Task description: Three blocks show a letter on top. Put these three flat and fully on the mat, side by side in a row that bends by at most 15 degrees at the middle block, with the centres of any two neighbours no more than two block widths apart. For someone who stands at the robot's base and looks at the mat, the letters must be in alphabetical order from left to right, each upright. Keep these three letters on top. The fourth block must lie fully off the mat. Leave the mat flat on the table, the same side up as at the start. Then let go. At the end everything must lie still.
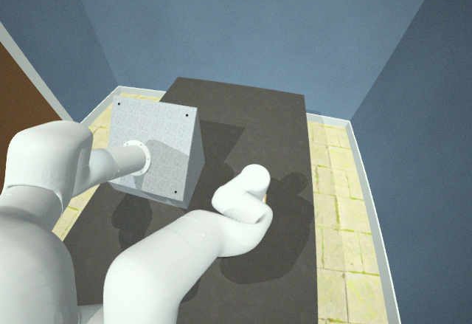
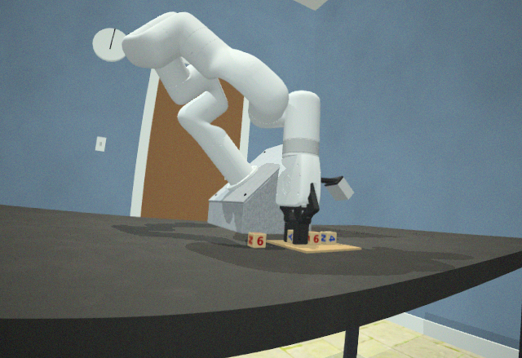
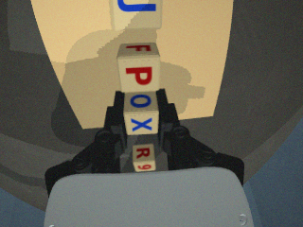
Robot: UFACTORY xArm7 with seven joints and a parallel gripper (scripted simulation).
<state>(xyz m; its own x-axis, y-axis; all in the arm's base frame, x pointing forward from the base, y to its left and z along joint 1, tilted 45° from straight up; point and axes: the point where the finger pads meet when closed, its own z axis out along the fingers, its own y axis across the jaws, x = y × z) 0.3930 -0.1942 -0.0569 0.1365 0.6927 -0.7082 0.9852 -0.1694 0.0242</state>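
Now: hand 1 cm short of the tan mat, 4 cm to the right of it and 3 cm above it. The rest, counted from my hand: block: 1 cm ahead, 8 cm to the left, 1 cm below.
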